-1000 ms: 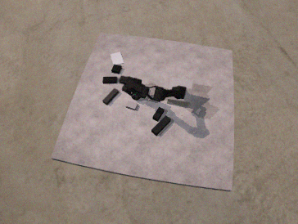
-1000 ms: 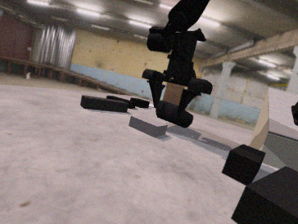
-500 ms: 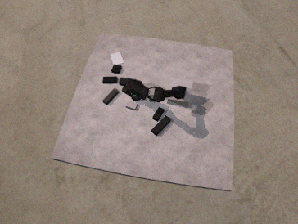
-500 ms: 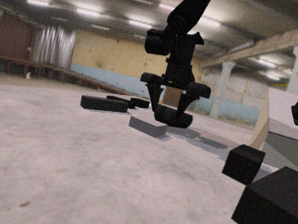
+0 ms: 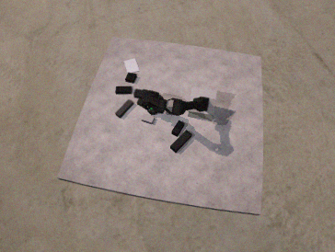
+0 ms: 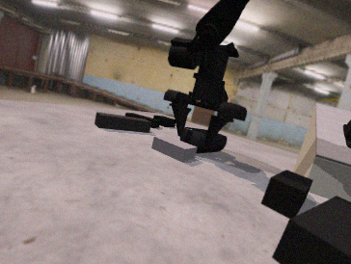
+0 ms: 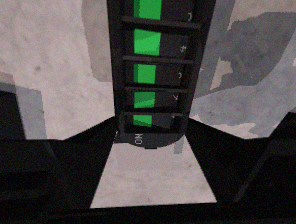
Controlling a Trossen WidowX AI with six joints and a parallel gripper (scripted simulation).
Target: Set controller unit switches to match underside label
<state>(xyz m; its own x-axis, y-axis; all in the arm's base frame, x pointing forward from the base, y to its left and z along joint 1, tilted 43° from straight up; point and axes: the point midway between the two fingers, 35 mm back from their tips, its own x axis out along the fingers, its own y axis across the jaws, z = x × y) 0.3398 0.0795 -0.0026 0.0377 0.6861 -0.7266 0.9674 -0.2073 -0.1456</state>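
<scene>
Right now my gripper tip is 5 cm to the right of the grey block, 2 cm short of it and 1 cm above it. Round my gripper tip: white sheet: 41 cm to the right, 24 cm ahead, 3 cm below; then long bar: 20 cm ahead, 1 cm below.
</scene>
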